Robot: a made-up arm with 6 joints. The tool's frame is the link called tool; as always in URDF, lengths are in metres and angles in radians. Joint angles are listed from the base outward.
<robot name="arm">
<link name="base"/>
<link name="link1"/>
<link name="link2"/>
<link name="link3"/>
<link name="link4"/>
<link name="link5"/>
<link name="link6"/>
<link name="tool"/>
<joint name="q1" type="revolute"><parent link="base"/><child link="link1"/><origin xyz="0.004 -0.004 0.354" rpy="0 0 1.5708"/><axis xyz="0 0 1"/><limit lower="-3.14" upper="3.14"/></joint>
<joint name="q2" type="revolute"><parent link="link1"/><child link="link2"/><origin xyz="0.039 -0.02 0.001" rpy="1.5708 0 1.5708"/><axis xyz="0 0 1"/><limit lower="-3.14" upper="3.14"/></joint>
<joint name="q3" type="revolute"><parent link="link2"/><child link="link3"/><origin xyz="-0.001 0.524 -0.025" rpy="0 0 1.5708"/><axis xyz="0 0 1"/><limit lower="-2.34" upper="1.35"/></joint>
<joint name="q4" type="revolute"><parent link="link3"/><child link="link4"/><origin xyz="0.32 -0.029 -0.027" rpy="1.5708 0 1.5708"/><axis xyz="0 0 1"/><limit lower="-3.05" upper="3.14"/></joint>
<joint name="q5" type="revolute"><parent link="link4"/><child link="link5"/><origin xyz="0.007 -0.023 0.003" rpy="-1.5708 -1.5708 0"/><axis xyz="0 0 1"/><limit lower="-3.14" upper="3.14"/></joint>
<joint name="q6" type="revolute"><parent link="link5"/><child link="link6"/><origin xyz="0.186 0.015 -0.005" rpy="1.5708 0 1.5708"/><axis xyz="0 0 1"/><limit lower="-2.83" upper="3.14"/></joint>
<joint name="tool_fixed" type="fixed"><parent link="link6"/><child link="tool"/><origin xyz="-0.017 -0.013 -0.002" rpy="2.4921 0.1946 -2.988"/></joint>
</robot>
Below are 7 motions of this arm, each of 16 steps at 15 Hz.
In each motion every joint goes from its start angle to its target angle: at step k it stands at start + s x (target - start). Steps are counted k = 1, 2, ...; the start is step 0. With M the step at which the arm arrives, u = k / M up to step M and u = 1 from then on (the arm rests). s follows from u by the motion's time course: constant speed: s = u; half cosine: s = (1 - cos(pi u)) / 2; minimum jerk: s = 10 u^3 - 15 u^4 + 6 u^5.
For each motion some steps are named. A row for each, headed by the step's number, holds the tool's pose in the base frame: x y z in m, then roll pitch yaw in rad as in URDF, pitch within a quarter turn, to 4 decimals.
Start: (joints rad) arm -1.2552 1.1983 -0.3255 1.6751 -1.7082 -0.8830
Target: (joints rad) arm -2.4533 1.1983 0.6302 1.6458 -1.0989 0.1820
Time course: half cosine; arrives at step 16
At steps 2, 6, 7, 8, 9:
2: 0.0260 -0.7760 0.7165 0.7794 -0.0634 1.6260
6: -0.2263 -0.8080 0.6563 0.8535 -0.0056 1.4061
7: -0.3177 -0.7965 0.6302 0.8640 0.0102 1.3400
8: -0.4117 -0.7712 0.6004 0.8656 0.0250 1.2741
9: -0.5024 -0.7324 0.5682 0.8572 0.0386 1.2094

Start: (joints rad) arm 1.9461 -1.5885 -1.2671 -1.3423 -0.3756 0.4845
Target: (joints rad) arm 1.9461 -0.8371 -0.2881 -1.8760 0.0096 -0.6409
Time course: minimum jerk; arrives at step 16
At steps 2, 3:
2: 0.1871 -0.5494 -0.1462 -0.2168 -0.2306 2.5269
3: 0.1984 -0.5767 -0.1285 -0.1871 -0.1943 2.5746

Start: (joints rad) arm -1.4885 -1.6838 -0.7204 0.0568 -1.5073 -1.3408
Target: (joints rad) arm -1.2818 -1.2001 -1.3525 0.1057 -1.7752 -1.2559
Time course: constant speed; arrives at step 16
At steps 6, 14, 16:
6: -0.1229 0.5247 0.0191 -1.6018 -0.4005 0.0114
14: -0.1650 0.4468 0.1640 -1.8299 -0.4380 0.1735
16: -0.1721 0.4234 0.1998 -1.8880 -0.4456 0.2168

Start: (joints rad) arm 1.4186 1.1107 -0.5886 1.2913 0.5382 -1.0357
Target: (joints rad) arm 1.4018 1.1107 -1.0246 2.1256 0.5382 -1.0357
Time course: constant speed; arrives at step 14
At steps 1, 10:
1: 0.0387 0.7275 1.0076 2.6420 -0.5815 -1.1499
10: 0.0098 0.5543 1.0680 2.7193 -0.2624 -0.6829

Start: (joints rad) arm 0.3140 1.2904 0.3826 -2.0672 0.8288 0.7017
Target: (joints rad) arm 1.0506 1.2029 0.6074 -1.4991 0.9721 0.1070
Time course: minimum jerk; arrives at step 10
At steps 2, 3, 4, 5, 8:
2: 0.9613 0.2187 0.5922 -2.5752 -0.3417 1.4814
3: 0.9423 0.2845 0.5836 -2.5207 -0.3313 1.5056
4: 0.9054 0.3785 0.5700 -2.4378 -0.3097 1.5445
5: 0.8481 0.4838 0.5527 -2.3365 -0.2745 1.5976
8: 0.6527 0.7005 0.5062 -2.0832 -0.1526 1.7704

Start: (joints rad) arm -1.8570 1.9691 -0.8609 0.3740 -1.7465 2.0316
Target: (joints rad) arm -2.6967 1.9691 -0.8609 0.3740 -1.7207 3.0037
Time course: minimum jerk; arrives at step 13
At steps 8, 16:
8: -0.6103 -0.3803 0.4665 3.0048 -0.3155 -2.6919
16: -0.6795 -0.2247 0.4677 2.8489 -0.4264 -2.6630

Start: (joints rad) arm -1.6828 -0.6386 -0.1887 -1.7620 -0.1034 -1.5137
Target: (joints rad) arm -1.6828 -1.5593 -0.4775 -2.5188 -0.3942 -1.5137
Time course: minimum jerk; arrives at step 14
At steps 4, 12, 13, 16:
4: 0.1004 0.7793 0.9739 2.4877 -0.7711 -1.8467
12: 0.1439 0.9428 0.1760 -2.2489 -0.7936 2.9576
13: 0.1434 0.9385 0.1569 -2.2231 -0.7770 2.9428
16: 0.1433 0.9378 0.1538 -2.2189 -0.7743 2.9405

